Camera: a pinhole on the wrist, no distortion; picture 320 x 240 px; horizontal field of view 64.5 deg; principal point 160.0 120.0 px. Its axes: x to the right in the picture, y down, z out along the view. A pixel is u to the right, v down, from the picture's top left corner.
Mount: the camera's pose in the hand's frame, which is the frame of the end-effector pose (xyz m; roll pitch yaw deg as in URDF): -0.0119 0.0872 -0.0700 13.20 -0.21 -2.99
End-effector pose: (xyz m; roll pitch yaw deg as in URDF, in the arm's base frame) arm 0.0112 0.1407 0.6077 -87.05 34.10 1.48
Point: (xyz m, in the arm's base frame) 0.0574 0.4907 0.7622
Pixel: 151.6 51.8
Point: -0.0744 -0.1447 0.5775
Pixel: behind the camera
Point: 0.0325 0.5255 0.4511
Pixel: 234.6 210.9
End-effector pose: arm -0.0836 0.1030 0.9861 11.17 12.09 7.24
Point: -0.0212 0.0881 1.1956
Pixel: 186.9 121.4
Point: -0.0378 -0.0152 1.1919
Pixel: 166.6 46.4
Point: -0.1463 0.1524 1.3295
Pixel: 79.4 197.8
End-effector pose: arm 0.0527 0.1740 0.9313 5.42 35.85 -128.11
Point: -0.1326 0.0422 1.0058
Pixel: 296.1 64.3
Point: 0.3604 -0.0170 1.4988
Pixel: outside the picture
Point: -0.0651 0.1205 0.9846
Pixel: 258.1 16.0
